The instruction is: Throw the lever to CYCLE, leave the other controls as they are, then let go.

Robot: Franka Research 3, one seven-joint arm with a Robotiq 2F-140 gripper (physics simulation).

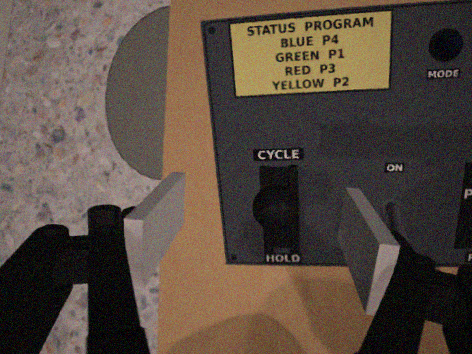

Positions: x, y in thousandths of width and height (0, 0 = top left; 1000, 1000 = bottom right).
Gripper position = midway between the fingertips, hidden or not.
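Observation:
My gripper (554, 581), visible. Lever (582, 586), likewise.

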